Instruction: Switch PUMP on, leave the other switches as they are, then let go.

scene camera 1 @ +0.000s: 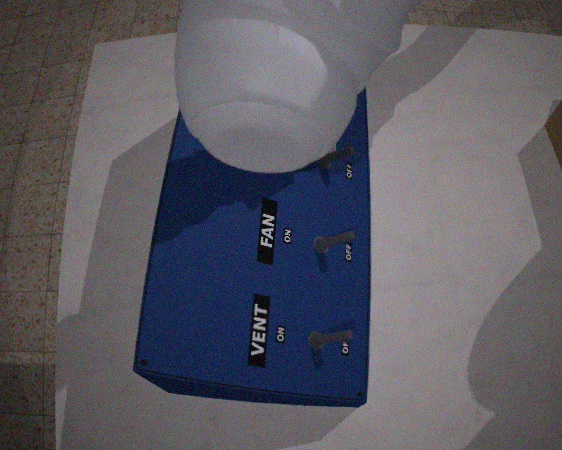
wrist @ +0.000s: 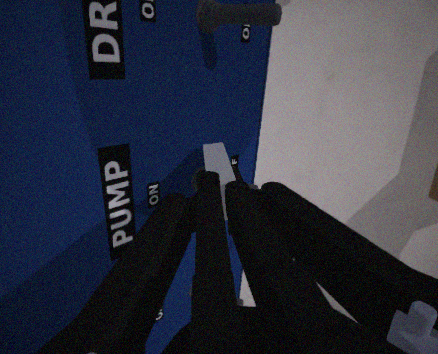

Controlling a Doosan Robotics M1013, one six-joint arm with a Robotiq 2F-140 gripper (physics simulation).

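Places are measured from the arm's base along level axes (x ahead, y left, z up), in metres.
Where they show: gripper, between the fingertips: (wrist: 214,159).
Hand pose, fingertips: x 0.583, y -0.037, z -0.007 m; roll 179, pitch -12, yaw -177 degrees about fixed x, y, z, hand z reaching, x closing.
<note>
Things, the pixels of their top centre, and the offset from my fingertips. Level surfaces: height alone.
- PUMP lever, centre of its top: (scene camera 1: 339,147) 0.009 m back, 0.021 m left, 0.029 m up
- PUMP label, centre of its top: (wrist: 119,208) 0.073 m ahead, 0.013 m left, 0.027 m up
- FAN lever, centre of its top: (scene camera 1: 338,232) 0.002 m ahead, 0.140 m left, 0.029 m up
- VENT lever, centre of its top: (scene camera 1: 335,333) 0.013 m ahead, 0.260 m left, 0.029 m up
- DRIVE lever, centre of its top: (wrist: 256,10) 0.019 m back, 0.099 m right, 0.029 m up
- light table top, height of its surface: 0.101 m down
The blue switch panel (scene camera 1: 200,300) (wrist: 40,90) carries a row of levers. The PUMP lever (scene camera 1: 342,153) leans toward its OFF label in the scene view; in the wrist view its round base (wrist: 199,179) shows beside the fingers, which hide most of the lever. The PUMP label (wrist: 118,200) is left of it. My gripper (wrist: 214,159) is shut and empty, with its tips over the PUMP switch; contact cannot be told. The arm hides the gripper in the scene view. The FAN lever (scene camera 1: 336,241), VENT lever (scene camera 1: 331,338) and DRIVE lever (wrist: 242,14) lean toward OFF.
The pale arm (scene camera 1: 265,90) covers the far part of the panel in the scene view. The panel rests on a light table top (scene camera 1: 430,320) (wrist: 340,100). Tiled floor (scene camera 1: 30,200) shows at the left. A brown object (scene camera 1: 556,127) (wrist: 434,185) shows at the right edge.
</note>
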